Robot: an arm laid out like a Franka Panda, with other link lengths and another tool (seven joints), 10 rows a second.
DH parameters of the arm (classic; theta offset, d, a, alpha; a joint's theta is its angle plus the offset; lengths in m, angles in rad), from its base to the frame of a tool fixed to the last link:
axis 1: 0 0.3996 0 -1.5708
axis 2: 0 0 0 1.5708
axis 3: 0 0.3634 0.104 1.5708
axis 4: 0 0 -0.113 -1.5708
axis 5: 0 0.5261 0 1.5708
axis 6: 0 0 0.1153 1.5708
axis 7: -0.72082 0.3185 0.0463 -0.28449
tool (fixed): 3.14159 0.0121 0 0
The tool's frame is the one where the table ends.
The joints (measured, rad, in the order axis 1, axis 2, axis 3, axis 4, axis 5, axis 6, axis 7), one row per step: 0.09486 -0.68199 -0.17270 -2.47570 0.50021 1.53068 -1.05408; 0.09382 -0.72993 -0.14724 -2.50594 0.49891 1.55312 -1.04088; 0.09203 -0.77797 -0.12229 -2.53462 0.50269 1.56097 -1.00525; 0.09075 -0.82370 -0.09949 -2.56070 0.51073 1.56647 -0.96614; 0.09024 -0.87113 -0.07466 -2.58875 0.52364 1.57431 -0.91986; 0.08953 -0.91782 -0.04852 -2.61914 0.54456 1.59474 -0.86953; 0.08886 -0.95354 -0.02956 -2.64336 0.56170 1.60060 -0.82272
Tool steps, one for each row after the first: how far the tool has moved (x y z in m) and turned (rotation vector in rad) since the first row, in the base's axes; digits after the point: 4 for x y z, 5 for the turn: -0.0075 0.0092 0.0013 -0.01792 -0.03012 -0.00123; -0.0179 0.0193 0.0035 -0.03418 -0.03744 -0.01591; -0.0276 0.0293 0.0064 -0.04618 -0.04111 -0.03551; -0.0369 0.0406 0.0087 -0.05671 -0.04243 -0.06203; -0.0420 0.0530 0.0105 -0.06164 -0.04806 -0.10075; -0.0486 0.0622 0.0104 -0.06502 -0.03816 -0.13328
